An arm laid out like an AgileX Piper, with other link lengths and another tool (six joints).
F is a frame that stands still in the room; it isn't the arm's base.
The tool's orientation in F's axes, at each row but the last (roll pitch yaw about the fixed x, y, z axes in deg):
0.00, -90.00, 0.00
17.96, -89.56, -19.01
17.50, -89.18, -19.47
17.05, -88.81, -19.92
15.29, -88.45, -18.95
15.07, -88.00, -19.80
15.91, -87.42, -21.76
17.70, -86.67, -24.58
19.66, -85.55, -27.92
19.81, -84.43, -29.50
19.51, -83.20, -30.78
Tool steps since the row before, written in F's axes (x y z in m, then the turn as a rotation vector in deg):
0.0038, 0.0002, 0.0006, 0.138, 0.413, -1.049
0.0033, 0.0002, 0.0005, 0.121, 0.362, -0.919
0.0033, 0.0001, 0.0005, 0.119, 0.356, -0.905
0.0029, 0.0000, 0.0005, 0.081, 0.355, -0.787
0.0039, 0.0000, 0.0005, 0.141, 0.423, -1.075
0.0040, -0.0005, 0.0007, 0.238, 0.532, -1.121
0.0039, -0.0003, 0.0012, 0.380, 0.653, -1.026
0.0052, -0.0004, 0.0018, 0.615, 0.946, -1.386
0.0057, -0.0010, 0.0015, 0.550, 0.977, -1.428
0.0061, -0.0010, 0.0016, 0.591, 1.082, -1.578
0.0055, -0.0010, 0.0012, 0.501, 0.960, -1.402
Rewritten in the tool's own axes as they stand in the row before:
0.0006, 0.0002, -0.0038, -1.049, 0.413, -0.138
0.0005, 0.0003, -0.0033, -0.919, 0.362, -0.121
0.0005, 0.0002, -0.0033, -0.905, 0.356, -0.119
0.0006, 0.0001, -0.0029, -0.788, 0.354, -0.079
0.0006, 0.0003, -0.0039, -1.075, 0.423, -0.142
0.0008, -0.0002, -0.0040, -1.119, 0.540, -0.231
0.0014, 0.0001, -0.0039, -1.020, 0.676, -0.356
0.0021, 0.0003, -0.0051, -1.374, 0.988, -0.574
0.0019, -0.0001, -0.0057, -1.421, 1.009, -0.508
0.0022, 0.0001, -0.0060, -1.572, 1.114, -0.545
0.0018, 0.0002, -0.0054, -1.399, 0.984, -0.461

